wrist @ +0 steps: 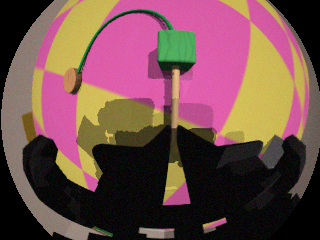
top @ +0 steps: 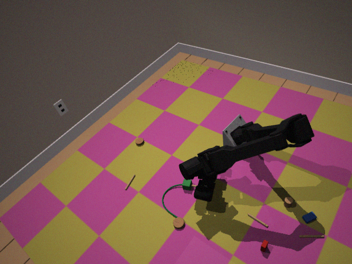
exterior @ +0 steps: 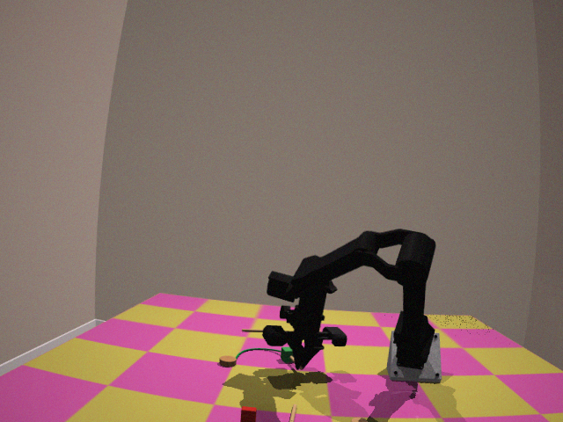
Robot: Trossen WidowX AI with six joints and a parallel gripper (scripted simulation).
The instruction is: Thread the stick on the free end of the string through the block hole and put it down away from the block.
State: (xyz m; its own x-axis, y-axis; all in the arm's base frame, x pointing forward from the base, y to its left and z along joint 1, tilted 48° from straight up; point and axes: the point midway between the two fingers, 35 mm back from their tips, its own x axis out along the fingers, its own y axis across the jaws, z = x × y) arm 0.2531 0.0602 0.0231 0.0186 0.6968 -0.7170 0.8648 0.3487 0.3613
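My gripper tip is now 70 mm to the left of the green block, 40 mm short of it and 10 mm below it. Round my gripper tip: round wooden button: 170 mm ahead, 20 mm to the left; thin wooden stick: 40 mm to the right, 20 mm ahead, 10 mm above; red block: 280 mm to the left, 40 mm ahead, 10 mm above.
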